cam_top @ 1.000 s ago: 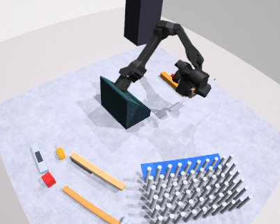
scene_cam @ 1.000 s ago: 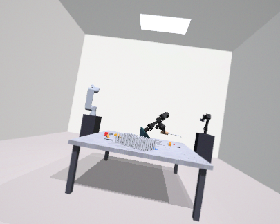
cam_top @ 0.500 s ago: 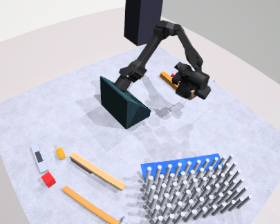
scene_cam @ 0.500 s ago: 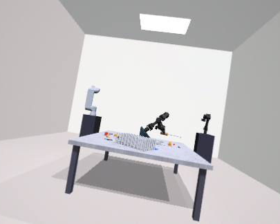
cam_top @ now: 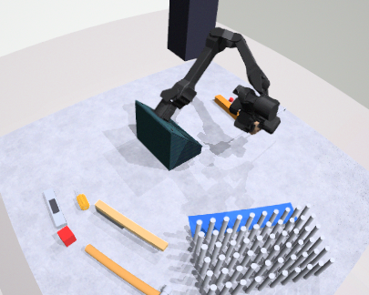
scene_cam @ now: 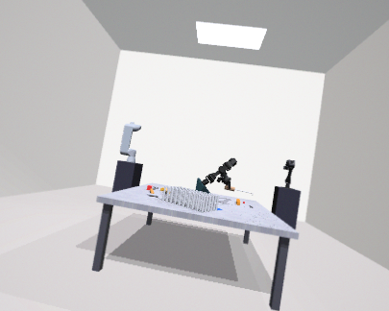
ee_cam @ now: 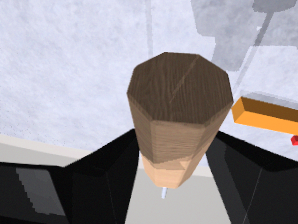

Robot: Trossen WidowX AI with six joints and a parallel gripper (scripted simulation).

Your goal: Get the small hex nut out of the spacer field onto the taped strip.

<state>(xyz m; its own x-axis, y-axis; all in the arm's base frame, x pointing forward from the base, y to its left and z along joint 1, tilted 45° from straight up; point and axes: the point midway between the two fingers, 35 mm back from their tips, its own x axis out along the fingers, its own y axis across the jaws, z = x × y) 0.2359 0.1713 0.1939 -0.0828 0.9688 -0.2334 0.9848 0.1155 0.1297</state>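
My gripper tip is 100 mm to the right of the wooden-handled screwdriver, 20 mm past it and 10 mm above it. Also, from my gripper tip: thin metal piece 220 mm to the left, 140 mm below, 140 mm behind; orange bar 240 mm behind, 130 mm below, 100 mm to the left; blue strip 220 mm to the right, 220 mm ahead, 150 mm below.
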